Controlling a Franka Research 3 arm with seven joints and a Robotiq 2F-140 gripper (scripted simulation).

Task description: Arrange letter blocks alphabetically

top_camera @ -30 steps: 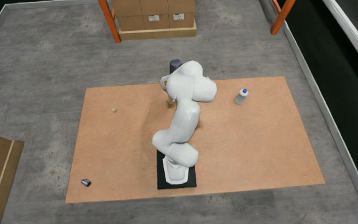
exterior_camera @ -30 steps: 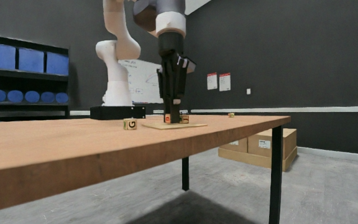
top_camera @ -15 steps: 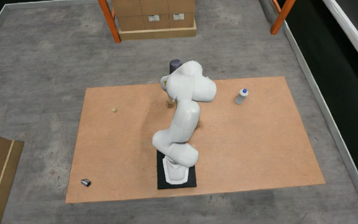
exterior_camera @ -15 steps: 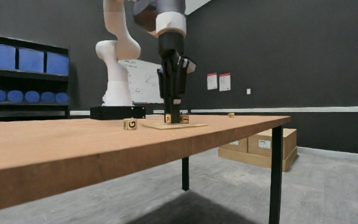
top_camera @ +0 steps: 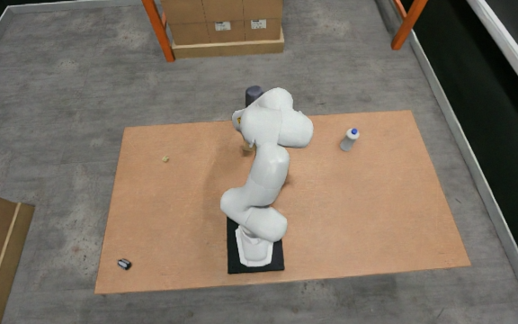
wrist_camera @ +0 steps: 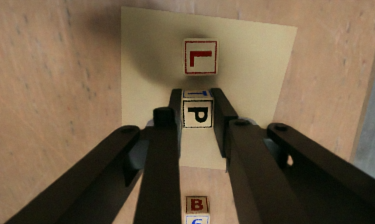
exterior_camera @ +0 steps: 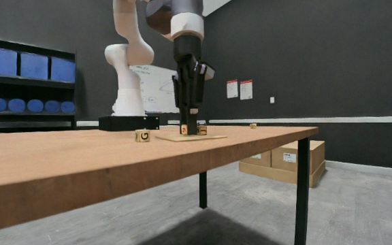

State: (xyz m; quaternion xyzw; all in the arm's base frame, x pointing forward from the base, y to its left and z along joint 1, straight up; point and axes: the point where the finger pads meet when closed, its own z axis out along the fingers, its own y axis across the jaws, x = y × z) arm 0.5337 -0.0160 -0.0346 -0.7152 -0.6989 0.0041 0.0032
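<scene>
The pale yellow mat is 4 cm below my hand. Round my hand: block 11 cm behind, 51 cm to the left, 3 cm below; then white bottle 5 cm behind, 51 cm to the right, 4 cm above; then black object 66 cm behind, 65 cm to the left, 2 cm below.
</scene>
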